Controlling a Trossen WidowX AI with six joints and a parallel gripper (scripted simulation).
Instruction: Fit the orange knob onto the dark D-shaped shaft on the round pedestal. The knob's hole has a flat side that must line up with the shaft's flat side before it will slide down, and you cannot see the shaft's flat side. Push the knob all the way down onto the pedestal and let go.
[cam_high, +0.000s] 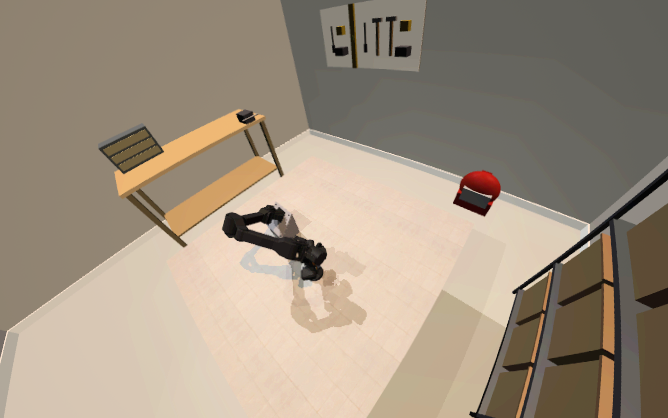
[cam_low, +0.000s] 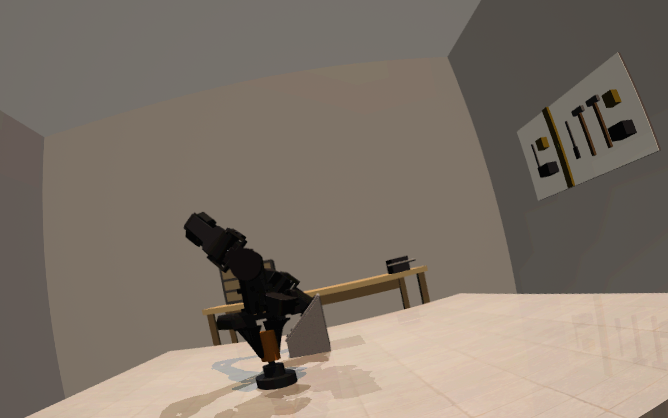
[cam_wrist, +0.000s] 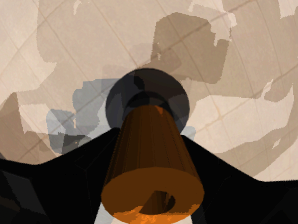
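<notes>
The short shaft lies 3 cm below my gripper tip. Round my gripper tip: orange knob 2 cm above.
</notes>
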